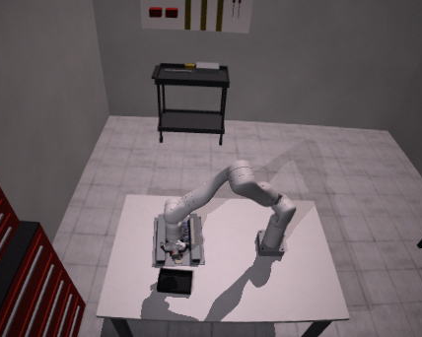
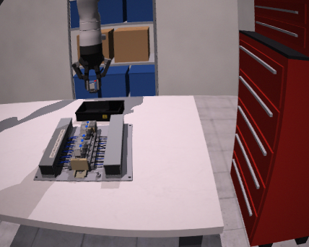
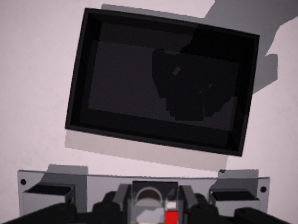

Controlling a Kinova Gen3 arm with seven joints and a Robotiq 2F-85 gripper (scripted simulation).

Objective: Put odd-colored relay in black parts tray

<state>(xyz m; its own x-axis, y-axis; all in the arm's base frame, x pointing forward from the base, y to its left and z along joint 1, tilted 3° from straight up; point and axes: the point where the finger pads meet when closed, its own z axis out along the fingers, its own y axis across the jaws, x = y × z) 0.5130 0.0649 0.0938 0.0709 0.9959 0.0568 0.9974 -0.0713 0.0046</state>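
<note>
My hand is 1 cm short of the black parts tray, 8 cm to the right of it and 12 cm above it. From my hand the other things lie so: red-button relay 1 cm below.
</note>
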